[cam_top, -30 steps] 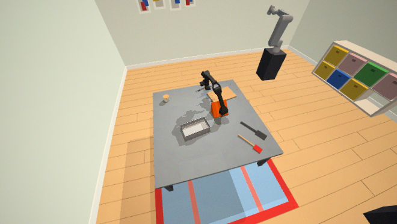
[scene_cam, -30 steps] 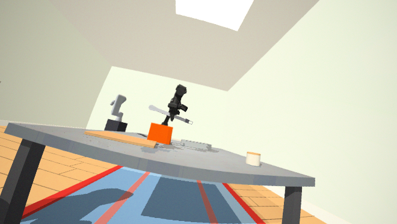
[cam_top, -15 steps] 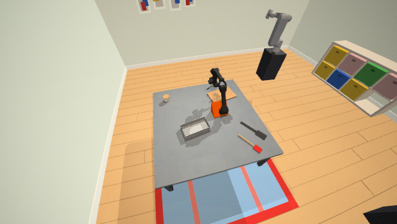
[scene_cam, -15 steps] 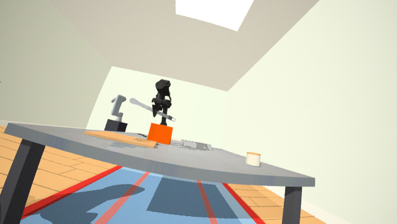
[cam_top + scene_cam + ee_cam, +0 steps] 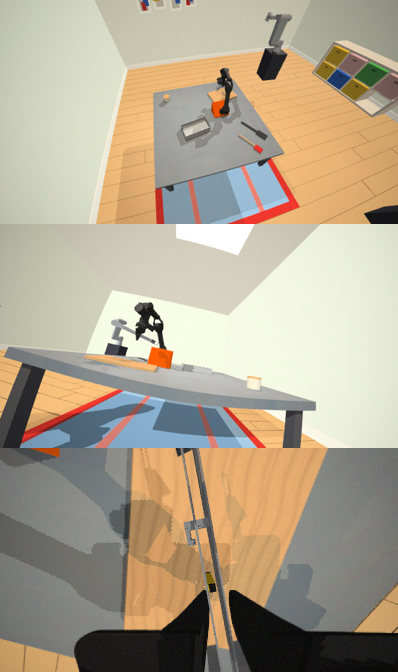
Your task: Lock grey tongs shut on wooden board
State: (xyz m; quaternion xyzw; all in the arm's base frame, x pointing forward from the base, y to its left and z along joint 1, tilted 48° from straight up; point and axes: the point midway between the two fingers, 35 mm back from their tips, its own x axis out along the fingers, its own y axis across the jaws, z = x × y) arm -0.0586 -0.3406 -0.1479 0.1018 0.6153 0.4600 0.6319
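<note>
My gripper tip is 2 cm short of the yellow slider, 2 cm to the right of it and 3 cm below it. The rest, counted from my gripper tip: roasting tin: 43 cm ahead, 51 cm to the left, 13 cm below; then wooden board: 2 cm behind, 15 cm below; then black spatula: 23 cm behind, 65 cm to the left, 15 cm below.
</note>
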